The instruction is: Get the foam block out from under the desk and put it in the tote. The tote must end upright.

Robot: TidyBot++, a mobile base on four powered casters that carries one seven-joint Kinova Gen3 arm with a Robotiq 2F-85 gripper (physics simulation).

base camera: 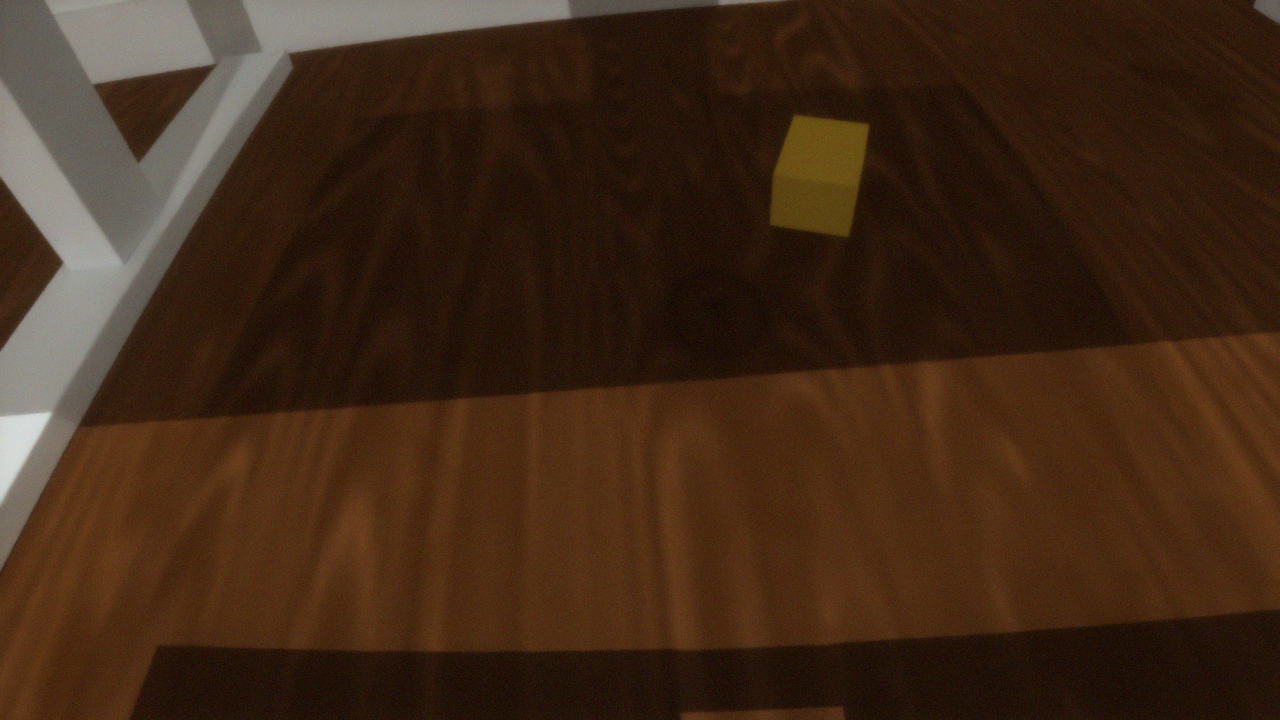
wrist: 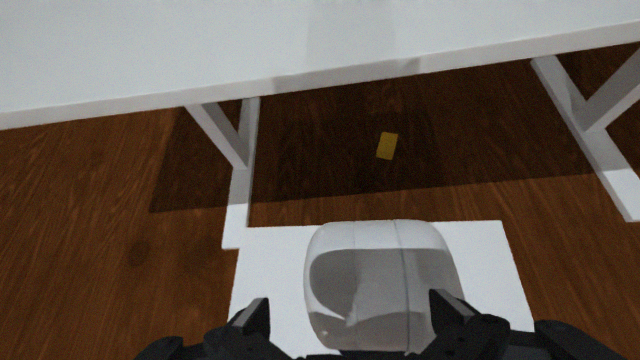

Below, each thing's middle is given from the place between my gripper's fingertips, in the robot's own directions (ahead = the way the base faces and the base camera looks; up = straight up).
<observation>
Now: the yellow foam block (base camera: 815, 184) 720 mm below my hand, 610 mm ahead of it and 120 mm to the right of it.
</observation>
